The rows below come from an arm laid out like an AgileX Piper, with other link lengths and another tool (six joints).
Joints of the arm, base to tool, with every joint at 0 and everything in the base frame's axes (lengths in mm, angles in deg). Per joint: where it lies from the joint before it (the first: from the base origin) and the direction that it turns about. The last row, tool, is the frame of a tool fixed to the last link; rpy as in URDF.
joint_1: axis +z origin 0 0 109.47
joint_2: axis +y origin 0 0 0
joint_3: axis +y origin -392.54 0 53.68
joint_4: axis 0.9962 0 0.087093 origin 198.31 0 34.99
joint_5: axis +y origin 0 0 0
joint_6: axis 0.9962 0 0.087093 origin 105.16 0 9.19
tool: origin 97.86 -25 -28.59 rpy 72.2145 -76.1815 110.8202
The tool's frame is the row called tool.
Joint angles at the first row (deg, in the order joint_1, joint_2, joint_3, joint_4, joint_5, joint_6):
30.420, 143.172, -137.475, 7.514, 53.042, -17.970
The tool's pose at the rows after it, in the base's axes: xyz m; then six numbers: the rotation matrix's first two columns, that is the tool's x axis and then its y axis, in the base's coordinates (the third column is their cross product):
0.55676 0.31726 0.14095 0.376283 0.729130 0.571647 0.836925 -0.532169 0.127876
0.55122 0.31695 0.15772 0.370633 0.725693 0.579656 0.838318 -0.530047 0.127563
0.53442 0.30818 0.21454 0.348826 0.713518 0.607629 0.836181 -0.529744 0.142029
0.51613 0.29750 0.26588 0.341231 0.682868 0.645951 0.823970 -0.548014 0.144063
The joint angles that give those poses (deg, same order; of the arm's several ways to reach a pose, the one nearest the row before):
30.569, 142.587, -137.475, 8.011, 53.856, -17.899
30.709, 140.898, -137.478, 8.215, 55.054, -17.782
30.710, 135.058, -137.276, 8.254, 58.449, -17.456
30.503, 129.545, -136.864, 8.588, 60.792, -16.069

